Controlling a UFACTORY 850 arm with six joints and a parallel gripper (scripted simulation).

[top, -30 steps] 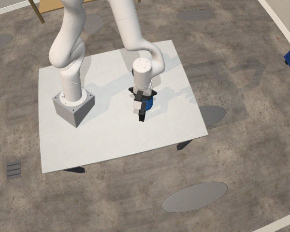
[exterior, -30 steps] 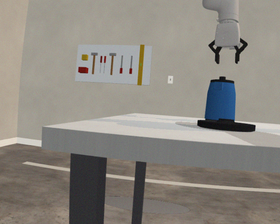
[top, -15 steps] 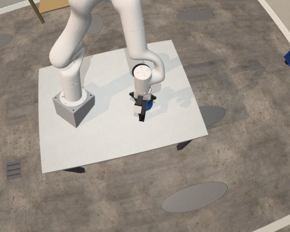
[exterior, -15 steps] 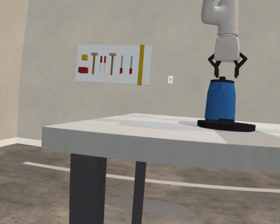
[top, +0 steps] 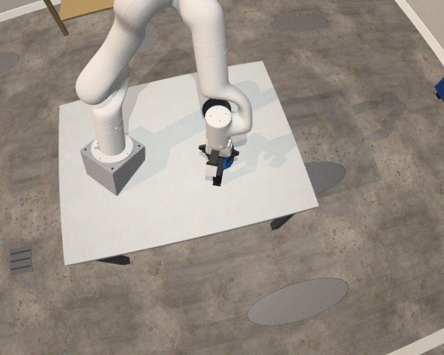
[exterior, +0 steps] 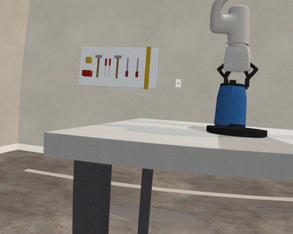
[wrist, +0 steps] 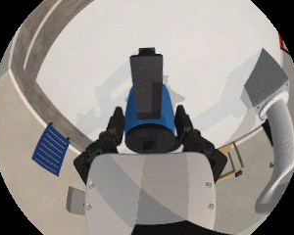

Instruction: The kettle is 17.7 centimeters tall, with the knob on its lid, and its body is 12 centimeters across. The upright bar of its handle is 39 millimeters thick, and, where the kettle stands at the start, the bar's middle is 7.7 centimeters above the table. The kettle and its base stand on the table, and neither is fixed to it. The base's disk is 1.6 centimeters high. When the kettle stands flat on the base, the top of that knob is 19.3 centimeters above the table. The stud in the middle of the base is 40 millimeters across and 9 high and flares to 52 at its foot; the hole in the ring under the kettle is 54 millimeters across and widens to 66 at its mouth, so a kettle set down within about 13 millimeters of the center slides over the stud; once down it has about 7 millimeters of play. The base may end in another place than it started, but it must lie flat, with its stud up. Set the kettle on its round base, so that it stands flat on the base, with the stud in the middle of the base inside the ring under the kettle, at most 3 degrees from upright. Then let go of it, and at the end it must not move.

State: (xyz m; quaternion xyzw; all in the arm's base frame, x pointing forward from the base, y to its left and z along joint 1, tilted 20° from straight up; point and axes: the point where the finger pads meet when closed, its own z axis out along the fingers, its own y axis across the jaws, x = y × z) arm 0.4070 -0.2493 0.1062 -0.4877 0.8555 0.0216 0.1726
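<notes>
My hand is 20 mm short of the blue kettle, 30 mm to the right of it and 80 mm above it. Also, from my hand: black round base 100 mm ahead, 330 mm to the left, 160 mm below.
</notes>
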